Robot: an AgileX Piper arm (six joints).
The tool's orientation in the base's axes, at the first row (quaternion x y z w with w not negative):
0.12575, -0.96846, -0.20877, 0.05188
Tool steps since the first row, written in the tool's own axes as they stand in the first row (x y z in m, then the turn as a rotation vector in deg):
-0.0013, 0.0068, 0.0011, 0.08, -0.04, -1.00
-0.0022, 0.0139, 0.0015, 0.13, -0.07, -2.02
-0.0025, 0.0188, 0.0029, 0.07, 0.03, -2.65
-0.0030, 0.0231, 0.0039, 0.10, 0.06, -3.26
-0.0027, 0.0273, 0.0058, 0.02, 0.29, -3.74
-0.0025, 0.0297, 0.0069, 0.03, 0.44, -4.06
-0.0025, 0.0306, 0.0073, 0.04, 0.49, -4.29
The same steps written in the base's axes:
-0.0004, 0.0068, 0.0018, 0.08, -0.45, 0.89
-0.0012, 0.0134, 0.0043, 0.20, -0.89, 1.81
-0.0022, 0.0184, 0.0051, 0.33, -1.03, 2.42
-0.0028, 0.0227, 0.0060, 0.39, -1.25, 2.99
-0.0043, 0.0270, 0.0060, 0.49, -1.21, 3.52
-0.0052, 0.0295, 0.0060, 0.49, -1.21, 3.87
-0.0055, 0.0305, 0.0060, 0.51, -1.26, 4.10

